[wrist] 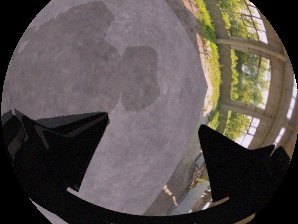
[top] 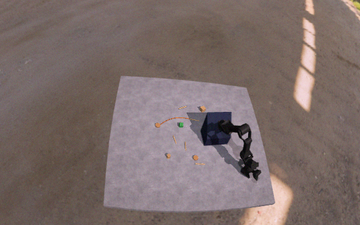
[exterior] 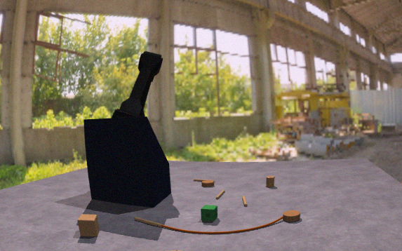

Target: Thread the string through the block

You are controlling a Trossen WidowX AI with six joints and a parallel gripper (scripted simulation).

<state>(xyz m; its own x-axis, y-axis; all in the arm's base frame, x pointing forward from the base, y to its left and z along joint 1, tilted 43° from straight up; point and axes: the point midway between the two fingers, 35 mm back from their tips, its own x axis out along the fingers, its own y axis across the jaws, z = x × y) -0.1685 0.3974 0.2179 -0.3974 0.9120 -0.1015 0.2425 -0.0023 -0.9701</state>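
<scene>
My gripper tip is 61 cm short of the short wooden cylinder, 31 cm to the left of it and 2 cm above it. From my gripper tip the other things lie so: round wooden button: 64 cm ahead, 61 cm to the right, 3 cm below; then green block: 59 cm to the right, 46 cm ahead, 2 cm below; then wooden block: 74 cm to the right, 23 cm ahead, 2 cm below.
</scene>
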